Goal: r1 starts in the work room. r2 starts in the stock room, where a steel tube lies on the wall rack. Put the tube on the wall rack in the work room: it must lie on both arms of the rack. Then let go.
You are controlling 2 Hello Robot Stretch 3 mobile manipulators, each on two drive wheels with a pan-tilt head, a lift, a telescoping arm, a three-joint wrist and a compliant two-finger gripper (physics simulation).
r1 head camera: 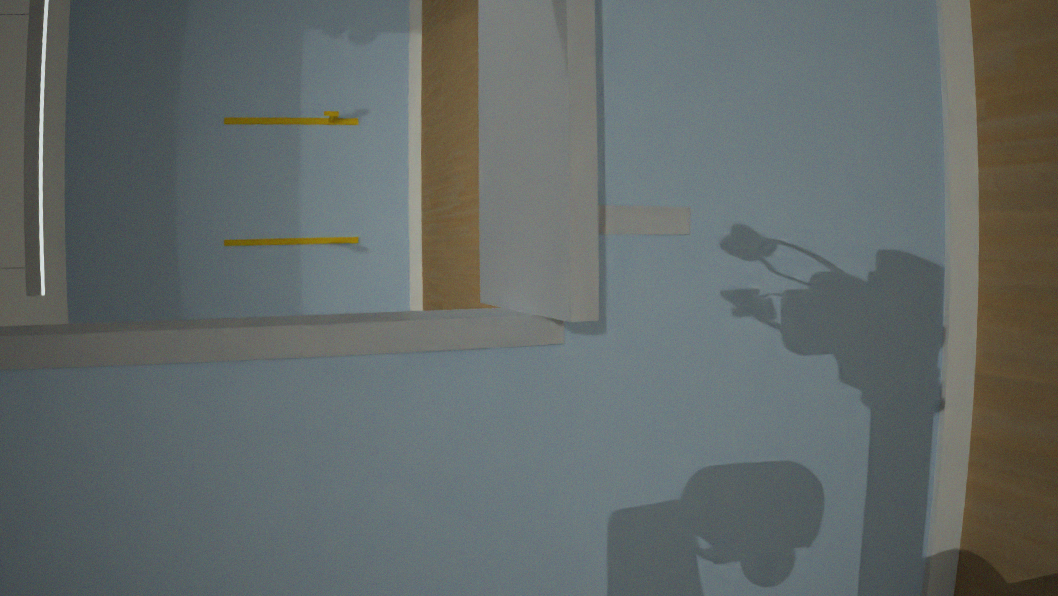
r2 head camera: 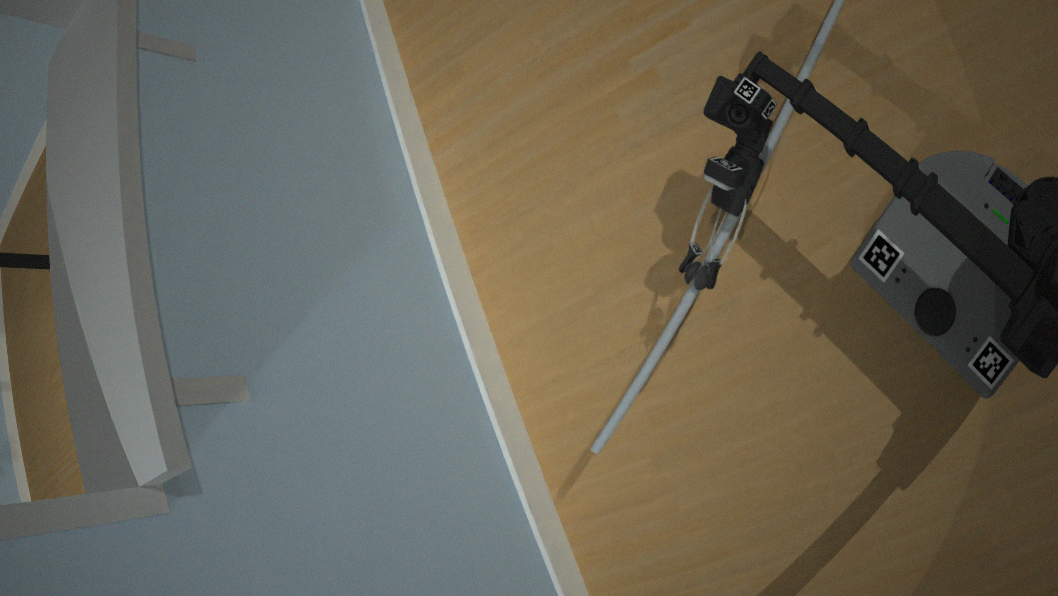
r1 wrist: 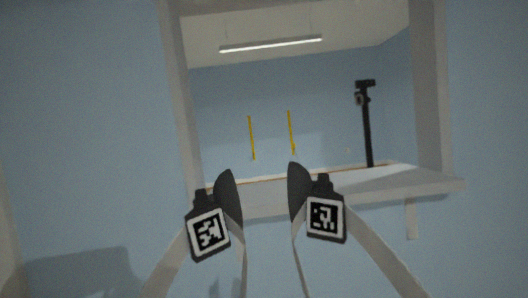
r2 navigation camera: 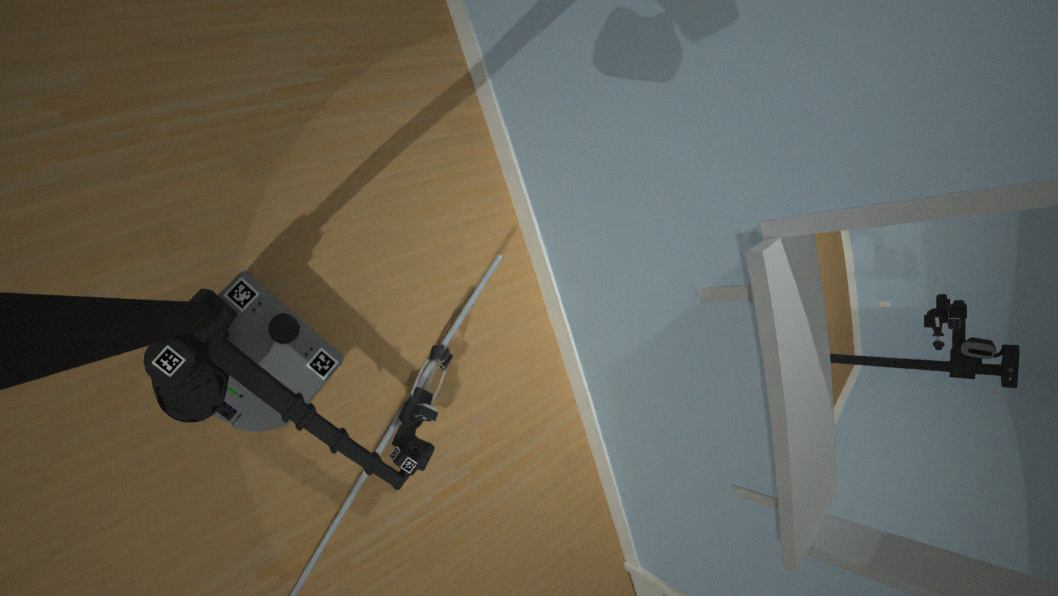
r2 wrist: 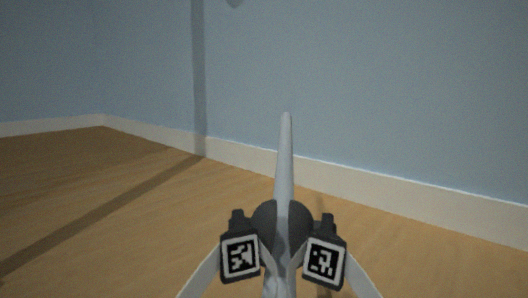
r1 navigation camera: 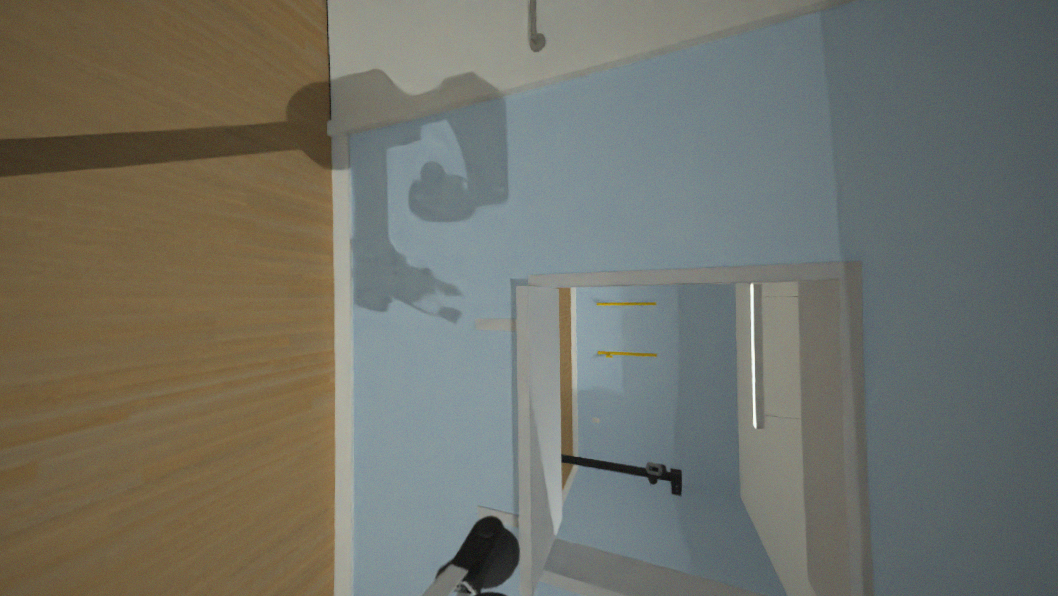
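Note:
The steel tube (r2 head camera: 644,377) (r2 navigation camera: 333,529) (r2 wrist: 285,160) is a long thin grey bar. r2's gripper (r2 head camera: 701,273) (r2 navigation camera: 439,355) (r2 wrist: 283,225) is shut on it; the tube runs back under the wrist and arm, above the wood floor. Its front end points towards the wall with the opening; its rear end runs out of the r2 head and navigation views. r1's gripper (r1 wrist: 264,195) is open and empty in front of the opening. Through the opening, two yellow rack arms (r1 head camera: 288,242) (r1 navigation camera: 626,303) (r1 wrist: 251,137) show on the stock room's far wall, with no tube on them. The work room's rack does not show.
The wall opening has a thick pale sill (r1 head camera: 518,148) (r1 wrist: 400,177) (r2 head camera: 140,296) (r2 navigation camera: 769,370) with brackets (r2 head camera: 211,390) (r2 navigation camera: 724,293) below. Beyond it stand r2's mast (r1 navigation camera: 607,464) (r1 wrist: 367,130) and r1's mast (r2 navigation camera: 888,362). A skirting board (r2 head camera: 451,296) (r2 navigation camera: 547,259) runs along the wall near the tube's front end.

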